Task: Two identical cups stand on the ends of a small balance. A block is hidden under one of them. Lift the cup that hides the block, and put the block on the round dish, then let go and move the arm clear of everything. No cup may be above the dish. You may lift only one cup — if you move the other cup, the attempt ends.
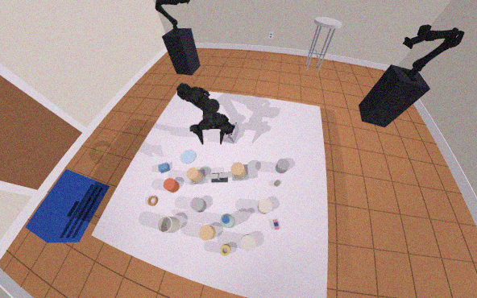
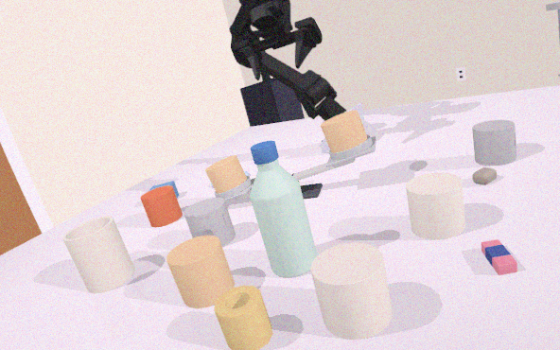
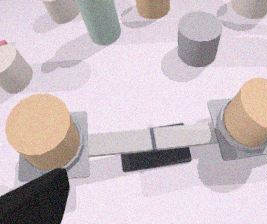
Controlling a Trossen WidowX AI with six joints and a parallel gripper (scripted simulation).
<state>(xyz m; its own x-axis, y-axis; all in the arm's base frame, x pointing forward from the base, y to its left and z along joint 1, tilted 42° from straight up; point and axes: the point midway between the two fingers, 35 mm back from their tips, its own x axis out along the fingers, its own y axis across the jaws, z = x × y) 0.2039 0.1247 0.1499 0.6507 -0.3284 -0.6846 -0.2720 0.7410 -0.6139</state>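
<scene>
Now: the tan cup 170 mm below my gripper tip, 130 mm ahead of it and 110 mm to the right of it. The rest, counted from my gripper tip: pale blue round dish (230 mm below, 220 mm to the right, 10 mm ahead); then grey block (190 mm below, 130 mm ahead, 90 mm to the right); then blue-capped bottle (300 mm ahead, 180 mm to the left, 120 mm below).
</scene>
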